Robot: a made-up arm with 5 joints.
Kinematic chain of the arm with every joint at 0, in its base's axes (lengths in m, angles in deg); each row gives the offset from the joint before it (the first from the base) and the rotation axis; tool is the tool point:
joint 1: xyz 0 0 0.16 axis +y
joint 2: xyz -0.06 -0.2 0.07 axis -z
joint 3: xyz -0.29 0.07 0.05 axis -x
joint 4: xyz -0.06 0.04 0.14 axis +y
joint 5: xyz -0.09 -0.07 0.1 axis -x
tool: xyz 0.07 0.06 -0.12
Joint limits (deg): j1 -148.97..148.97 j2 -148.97..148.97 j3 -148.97..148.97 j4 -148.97..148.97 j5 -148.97..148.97
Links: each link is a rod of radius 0.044 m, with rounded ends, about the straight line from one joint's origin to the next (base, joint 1, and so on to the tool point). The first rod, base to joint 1, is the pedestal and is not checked.
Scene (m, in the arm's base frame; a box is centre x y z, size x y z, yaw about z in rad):
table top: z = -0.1
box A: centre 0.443 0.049 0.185 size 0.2 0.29 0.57 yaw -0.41
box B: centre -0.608 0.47 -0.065 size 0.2 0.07 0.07 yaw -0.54
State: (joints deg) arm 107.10 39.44 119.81 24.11 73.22
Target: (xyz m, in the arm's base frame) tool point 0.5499 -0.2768 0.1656
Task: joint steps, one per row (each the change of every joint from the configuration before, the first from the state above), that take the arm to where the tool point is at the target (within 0.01 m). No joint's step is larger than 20 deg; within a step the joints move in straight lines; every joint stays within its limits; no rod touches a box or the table.
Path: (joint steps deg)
1: -4.97 -18.70 -2.07 -5.23 -3.12
2: -4.97 -18.70 -2.06 -5.22 -3.12
3: -4.97 -18.70 -2.07 -5.23 -3.12
4: -4.97 -18.70 -2.07 -5.23 -3.12
5: -4.97 -18.70 -2.06 -5.22 -3.12
6: -4.97 -18.70 -2.07 -5.23 -3.12
7: -4.97 -18.70 -2.07 -5.22 -3.12
8: -4.97 -18.70 -2.07 -5.23 -3.12
9: 16.33 13.87 -4.30 6.95 6.19
10: 16.32 13.88 -4.30 6.94 6.19
11: 16.33 13.87 -4.30 6.95 6.19
12: 16.32 13.87 -4.30 6.95 6.19
13: 16.33 13.88 -4.30 6.94 6.19

